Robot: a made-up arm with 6 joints.
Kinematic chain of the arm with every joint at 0, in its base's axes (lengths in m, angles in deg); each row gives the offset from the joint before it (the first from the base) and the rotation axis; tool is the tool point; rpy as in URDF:
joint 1: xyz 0 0 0.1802 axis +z
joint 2: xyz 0 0 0 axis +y
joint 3: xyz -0.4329 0 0.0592 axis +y
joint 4: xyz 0.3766 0 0.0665 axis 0.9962 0 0.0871
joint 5: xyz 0 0 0 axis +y
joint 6: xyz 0.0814 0 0.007 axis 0.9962 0 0.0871
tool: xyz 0 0 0 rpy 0 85 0
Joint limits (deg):
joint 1: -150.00..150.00
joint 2: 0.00..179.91
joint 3: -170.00..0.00
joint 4: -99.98..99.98
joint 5: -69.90..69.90
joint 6: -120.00..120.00
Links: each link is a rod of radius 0.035 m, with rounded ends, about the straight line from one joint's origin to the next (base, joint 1, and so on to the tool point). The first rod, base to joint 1, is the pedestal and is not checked.
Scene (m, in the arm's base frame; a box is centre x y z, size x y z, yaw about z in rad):
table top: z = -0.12
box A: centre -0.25 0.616 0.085 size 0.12 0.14 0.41 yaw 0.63
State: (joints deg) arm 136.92 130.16 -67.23 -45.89 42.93 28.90
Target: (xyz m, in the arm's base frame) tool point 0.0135 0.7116 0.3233
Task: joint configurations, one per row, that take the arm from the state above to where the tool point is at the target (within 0.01 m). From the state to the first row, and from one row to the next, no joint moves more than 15 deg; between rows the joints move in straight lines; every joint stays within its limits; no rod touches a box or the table.
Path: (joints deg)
1: 122.25 120.27 -57.85 -42.65 35.62 39.84
2: 107.58 110.38 -48.47 -39.41 28.32 50.78
3: 103.72 114.24 -60.79 -42.28 30.98 45.31
4: 99.85 118.10 -73.11 -45.15 33.64 39.84
5: 95.99 121.96 -85.43 -48.02 36.30 34.37
6: 92.13 125.82 -97.75 -50.89 38.96 28.90

